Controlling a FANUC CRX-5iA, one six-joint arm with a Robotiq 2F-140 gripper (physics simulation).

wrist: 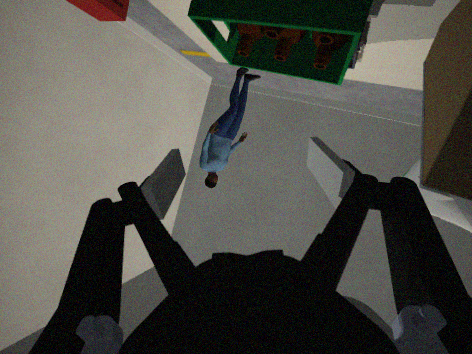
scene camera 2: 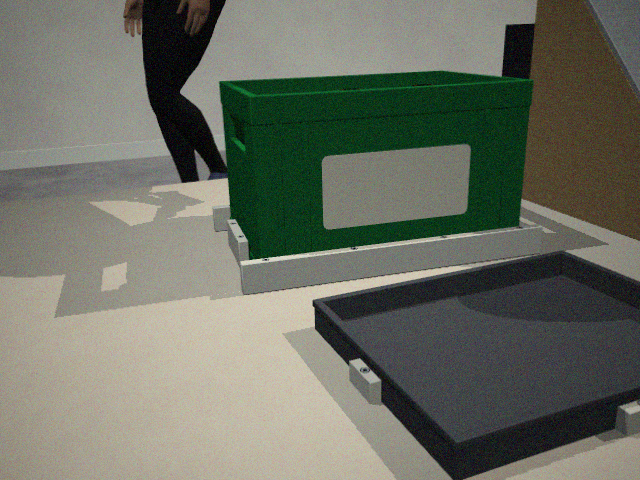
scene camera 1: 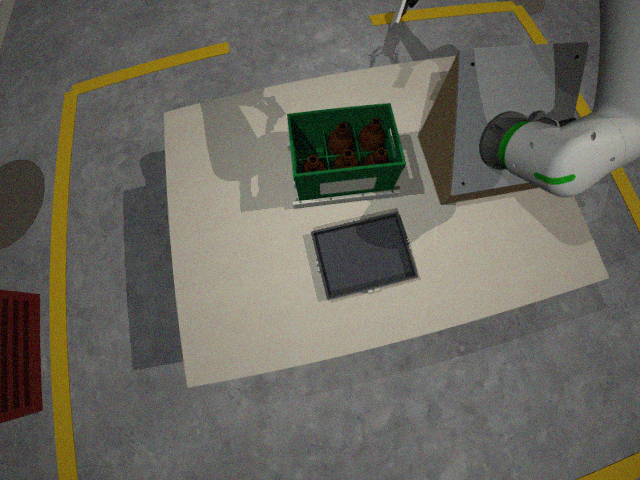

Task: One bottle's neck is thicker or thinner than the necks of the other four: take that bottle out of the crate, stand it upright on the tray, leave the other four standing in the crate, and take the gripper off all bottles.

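Where they show: gripper, fingertip midpoint: [wrist: 243, 156] [scene camera 1: 367, 11]; arm's base, link origin: [scene camera 1: 504, 140].
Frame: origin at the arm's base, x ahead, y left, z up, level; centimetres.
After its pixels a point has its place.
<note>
The green crate [scene camera 1: 347, 181] {x 42.0, y -2.1, z -6.1 cm} [scene camera 2: 289, 175] {x 52.2, y -3.6, z -7.0 cm} [wrist: 280, 15] {x 36.5, y -20.0, z -1.1 cm} stands upright on the table. In scene camera 1 its brown bottles stand in compartments: back middle [scene camera 1: 341, 138] {x 40.2, y -13.8, z -4.2 cm}, back right [scene camera 1: 372, 136] {x 31.8, y -12.6, z -4.9 cm}, front left [scene camera 1: 313, 164] {x 49.7, y -6.6, z -1.3 cm}, front middle [scene camera 1: 347, 159] {x 41.2, y -5.8, z -1.6 cm} and front right [scene camera 1: 380, 156] {x 33.1, y -4.2, z -1.3 cm}. The back left compartment holds no bottle. The necks are too small and dark to compare. The dark tray [scene camera 1: 364, 258] {x 42.1, y 16.7, z -16.9 cm} [scene camera 2: 480, 361] {x 46.5, y 16.5, z -17.0 cm} lies in front of the crate with no bottle on it. My gripper [wrist: 243, 156] {x 30.3, y -29.7, z 18.7 cm} is open and empty, away from the crate, which shows beyond its fingertips at the top of the wrist view.
A large brown-sided block with a grey face [scene camera 1: 439, 139] {x 13.7, y -7.5, z -5.6 cm} [scene camera 2: 578, 129] {x 13.7, y -7.2, z -6.9 cm} stands right of the crate. Light fixture strips [scene camera 1: 346, 198] {x 42.1, y -0.9, z -14.6 cm} [scene camera 2: 392, 263] {x 42.9, y -1.0, z -16.3 cm} run along the crate's base, and small blocks [scene camera 2: 364, 381] {x 55.5, y 16.1, z -16.2 cm} sit against the tray. The white arm [scene camera 1: 558, 149] {x 6.1, y 12.7, z 18.0 cm} reaches over at the right. A person [wrist: 217, 150] stands beyond the table.
</note>
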